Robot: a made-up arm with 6 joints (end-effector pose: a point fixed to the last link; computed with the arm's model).
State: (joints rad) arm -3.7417 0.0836 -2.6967 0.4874 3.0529 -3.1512
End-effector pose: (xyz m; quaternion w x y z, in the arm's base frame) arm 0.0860 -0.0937 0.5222 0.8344 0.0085 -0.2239 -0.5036
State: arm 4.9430 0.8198 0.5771 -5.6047 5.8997 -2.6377
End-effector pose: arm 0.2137 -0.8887 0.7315 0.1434 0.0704 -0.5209 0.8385
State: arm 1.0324 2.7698 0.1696 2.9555 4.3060 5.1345
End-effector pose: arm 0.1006 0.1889 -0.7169 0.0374 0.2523 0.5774 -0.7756
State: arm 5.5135 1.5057 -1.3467 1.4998 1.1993 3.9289
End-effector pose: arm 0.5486 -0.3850 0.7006 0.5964 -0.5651 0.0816 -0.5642
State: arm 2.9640 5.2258 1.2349 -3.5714 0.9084 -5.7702
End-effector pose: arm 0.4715 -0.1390 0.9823 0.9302 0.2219 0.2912 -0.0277
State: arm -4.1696 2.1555 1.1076 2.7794 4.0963 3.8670
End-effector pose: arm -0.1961 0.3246 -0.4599 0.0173 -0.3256 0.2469 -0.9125
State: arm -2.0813 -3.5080 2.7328 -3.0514 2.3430 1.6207
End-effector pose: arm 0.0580 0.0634 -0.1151 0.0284 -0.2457 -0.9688 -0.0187
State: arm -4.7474 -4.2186 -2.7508 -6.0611 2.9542 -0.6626
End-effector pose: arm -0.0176 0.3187 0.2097 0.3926 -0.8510 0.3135 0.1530
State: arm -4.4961 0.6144 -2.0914 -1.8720 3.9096 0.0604
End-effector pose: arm -0.0775 -0.0312 0.7507 0.4549 0.1959 -0.6267 -0.6017
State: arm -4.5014 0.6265 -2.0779 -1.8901 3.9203 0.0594
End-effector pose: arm -0.0793 -0.0243 0.7569 0.4623 0.1870 -0.6308 -0.5944
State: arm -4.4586 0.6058 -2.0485 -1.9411 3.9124 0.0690
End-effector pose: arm -0.0746 -0.0356 0.7696 0.4901 0.1743 -0.6248 -0.5823
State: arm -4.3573 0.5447 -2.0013 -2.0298 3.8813 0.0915
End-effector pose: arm -0.0570 -0.0685 0.7880 0.5413 0.1572 -0.6075 -0.5597
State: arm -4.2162 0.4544 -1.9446 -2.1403 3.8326 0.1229
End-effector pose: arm -0.0201 -0.1130 0.8053 0.6061 0.1368 -0.5840 -0.5224
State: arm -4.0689 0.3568 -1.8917 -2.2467 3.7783 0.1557
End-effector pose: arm 0.0329 -0.1524 0.8146 0.6683 0.1174 -0.5611 -0.4742
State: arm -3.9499 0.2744 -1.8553 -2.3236 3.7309 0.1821
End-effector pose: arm 0.0856 -0.1767 0.8143 0.7137 0.1042 -0.5431 -0.4299
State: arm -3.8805 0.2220 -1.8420 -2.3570 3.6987 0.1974
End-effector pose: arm 0.1211 -0.1879 0.8079 0.7370 0.1007 -0.5311 -0.4056
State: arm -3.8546 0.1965 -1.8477 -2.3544 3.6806 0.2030
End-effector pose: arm 0.1371 -0.1933 0.7993 0.7434 0.1051 -0.5234 -0.4030
